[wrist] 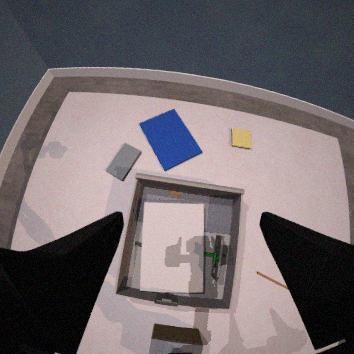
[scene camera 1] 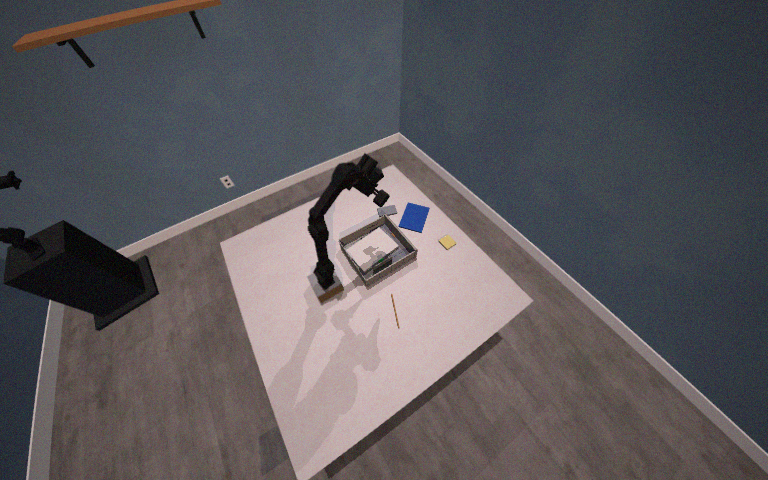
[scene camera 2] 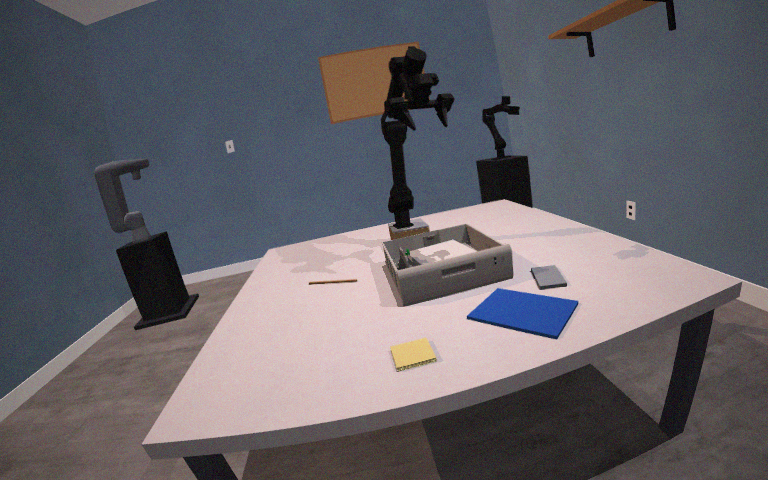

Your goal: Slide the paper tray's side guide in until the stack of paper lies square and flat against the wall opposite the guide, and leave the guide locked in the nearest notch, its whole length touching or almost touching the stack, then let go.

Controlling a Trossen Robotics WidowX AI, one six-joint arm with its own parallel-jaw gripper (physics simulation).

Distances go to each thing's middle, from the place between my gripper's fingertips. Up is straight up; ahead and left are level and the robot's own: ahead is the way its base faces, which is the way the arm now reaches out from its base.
Now: the white paper stack (scene camera 1: 366, 253) 60 mm behind my hand, 10 mm to the left of it and 390 mm below it. Round my hand: blue book (scene camera 2: 546, 316): 300 mm ahead, 30 mm to the left, 420 mm below.
